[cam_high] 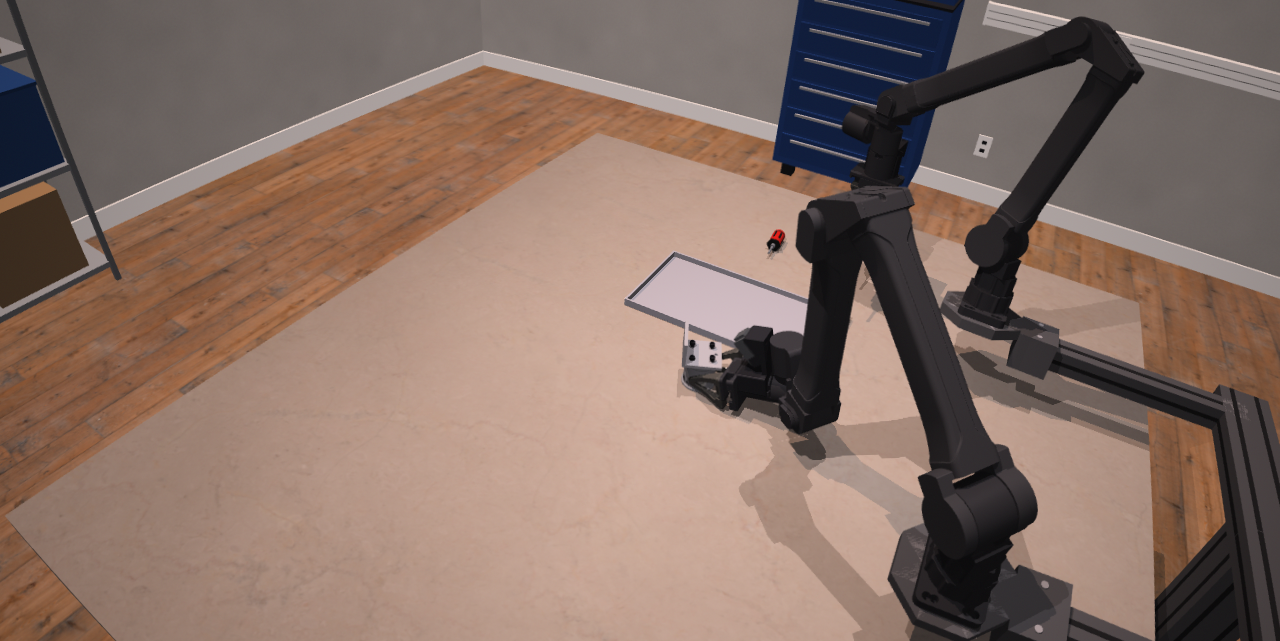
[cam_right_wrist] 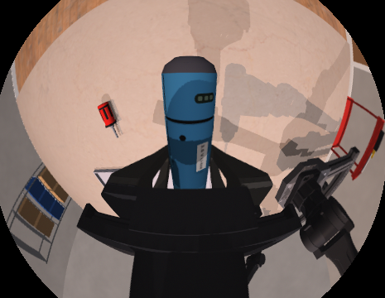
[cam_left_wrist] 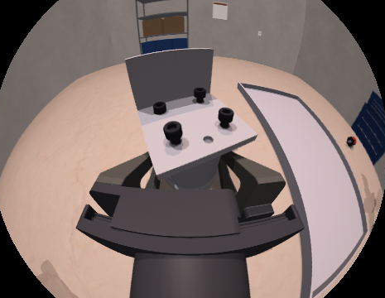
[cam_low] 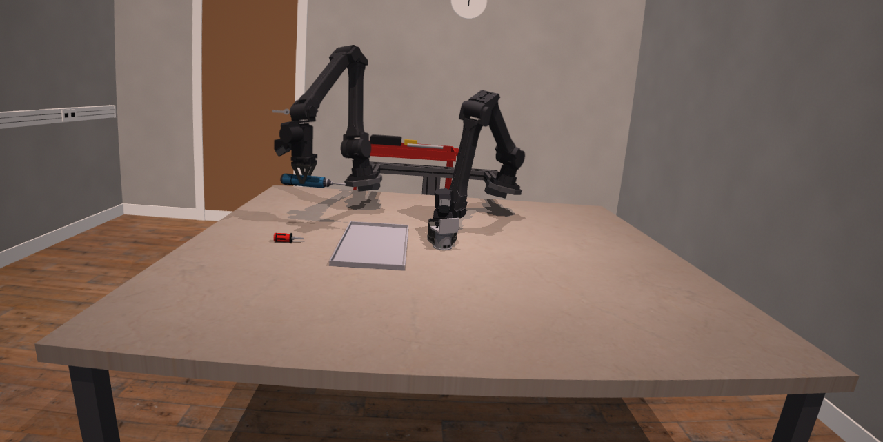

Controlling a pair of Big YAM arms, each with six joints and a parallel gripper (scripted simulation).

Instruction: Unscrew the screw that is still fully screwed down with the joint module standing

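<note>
The joint module is 10 mm above my left hand. Also, from my left hand: flat grey tray (230 mm to the right, 20 mm below); red-handled screwdriver (510 mm to the right, 10 mm below); grey l-shaped bracket (50 mm above).
</note>
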